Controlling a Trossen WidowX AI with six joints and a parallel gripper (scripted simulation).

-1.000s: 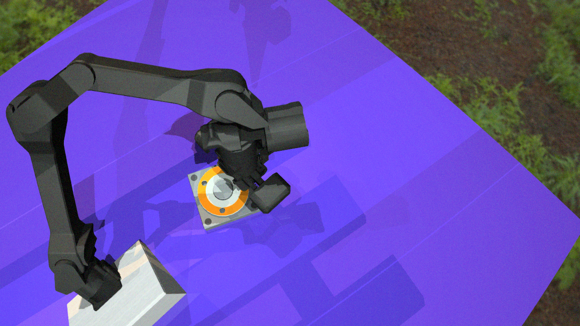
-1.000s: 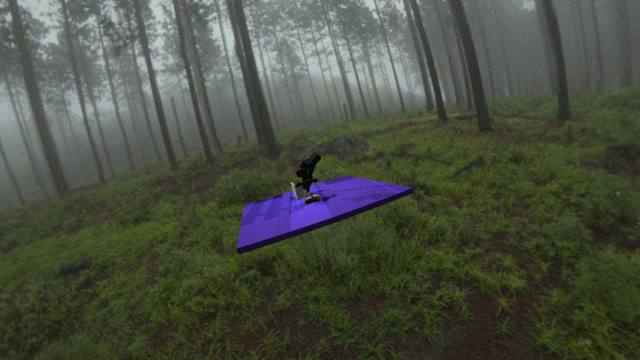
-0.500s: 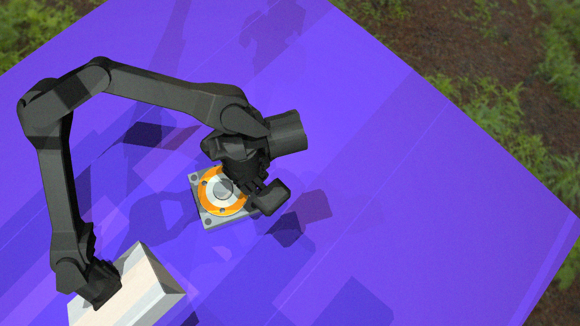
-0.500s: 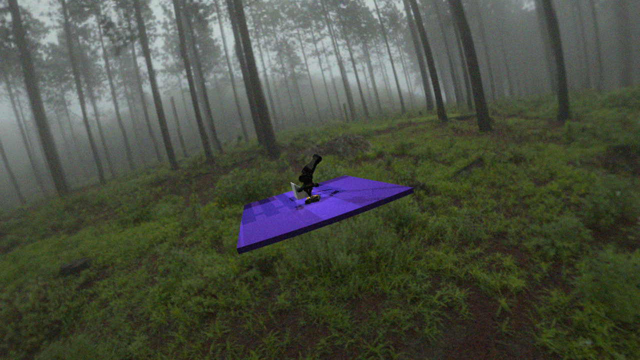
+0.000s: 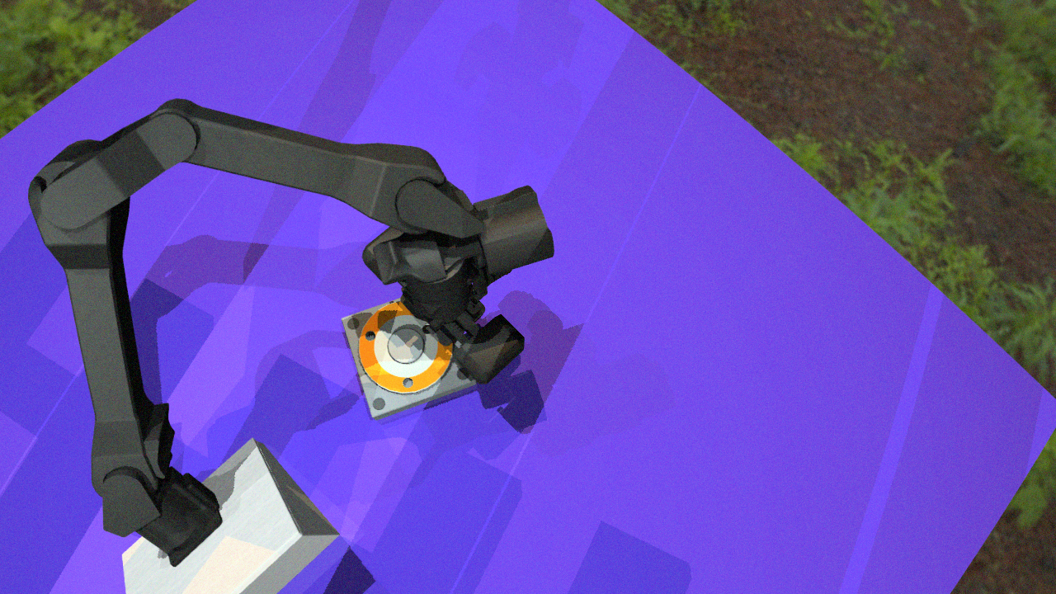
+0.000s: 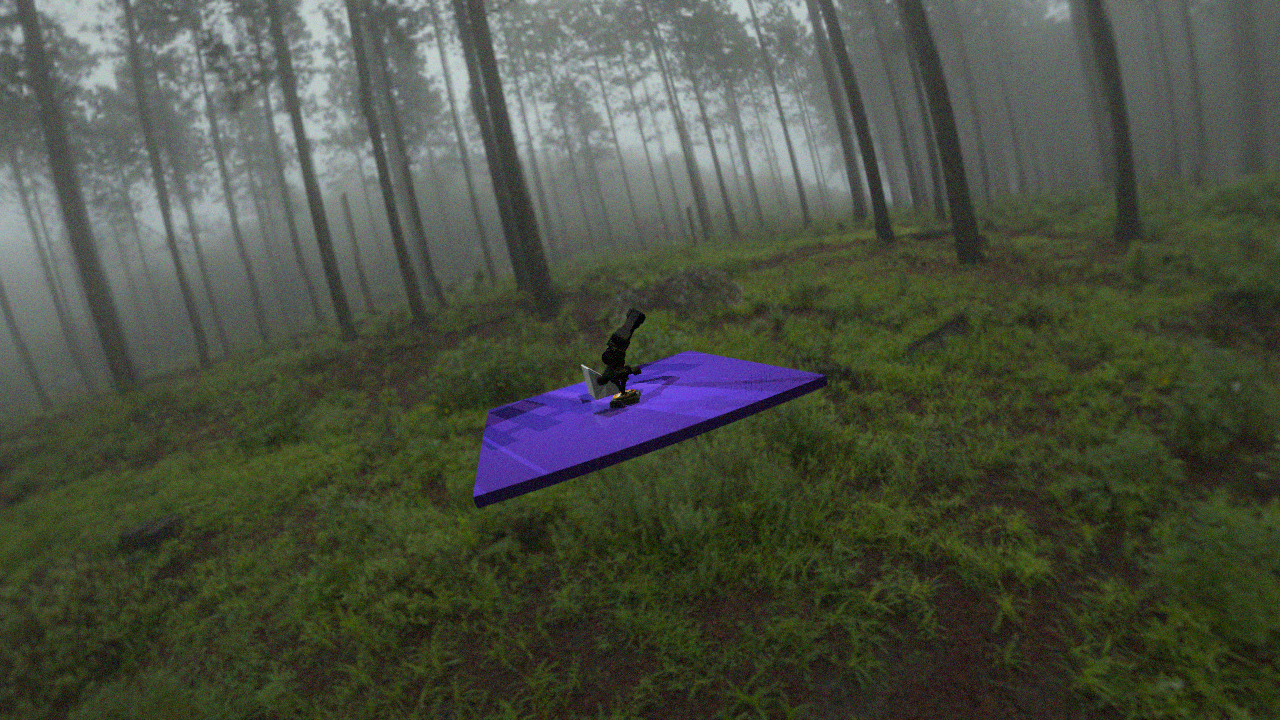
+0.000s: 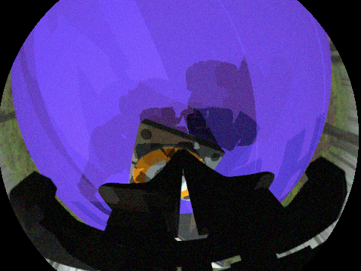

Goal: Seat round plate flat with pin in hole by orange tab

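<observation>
Now: the grey square base 5 cm behind my gripper tip, 2 cm to the left of it and 2 cm below it.
</observation>
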